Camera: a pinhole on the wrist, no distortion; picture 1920 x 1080 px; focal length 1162.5 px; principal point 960.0 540.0 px. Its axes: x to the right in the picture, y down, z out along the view. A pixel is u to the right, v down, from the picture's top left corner.
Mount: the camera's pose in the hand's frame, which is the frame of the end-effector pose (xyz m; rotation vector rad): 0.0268 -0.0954 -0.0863 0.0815 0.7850 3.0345
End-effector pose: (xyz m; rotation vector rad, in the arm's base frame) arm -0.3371 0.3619 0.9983 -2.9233 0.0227 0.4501
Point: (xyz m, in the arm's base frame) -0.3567 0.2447 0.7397
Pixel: 930.0 326.9
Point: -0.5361 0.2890 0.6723
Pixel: 1305.8 556.3
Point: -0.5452 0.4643 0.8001
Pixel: 1626.0 1035.5
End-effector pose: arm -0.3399 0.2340 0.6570 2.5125 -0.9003 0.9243
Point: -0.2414 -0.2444 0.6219
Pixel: 534.3 217.5
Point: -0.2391 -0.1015 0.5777
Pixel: 678.7 361.8
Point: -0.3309 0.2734 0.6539
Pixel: 1545.6 327.9
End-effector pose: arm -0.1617 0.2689 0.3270 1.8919 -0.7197 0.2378
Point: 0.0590 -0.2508 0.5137
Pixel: 59.4 524.7
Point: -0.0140 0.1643 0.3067
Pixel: 151.3 981.4
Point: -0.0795 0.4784 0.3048
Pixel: behind the camera
